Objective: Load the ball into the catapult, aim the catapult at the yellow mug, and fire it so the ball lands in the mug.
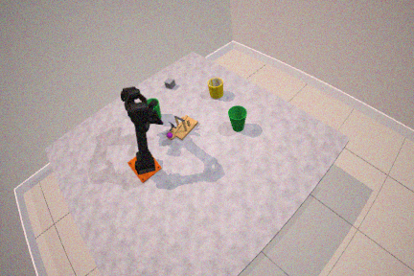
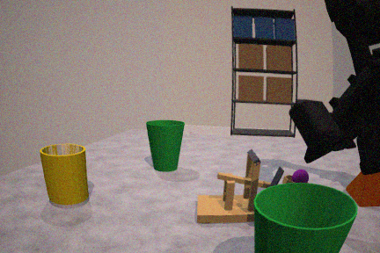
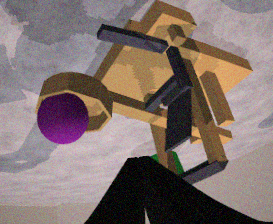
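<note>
Right now my gripper tip is 5 cm to the left of the purple ball and 5 cm above it. From my gripper tip the other things lie so: catapult upright frame (9 cm ahead, 3 cm below, 2 cm to the right); wooden catapult (6 cm below, 6 cm ahead, 2 cm to the right); blue ball (30 cm to the left, 10 cm behind, 9 cm below).
</note>
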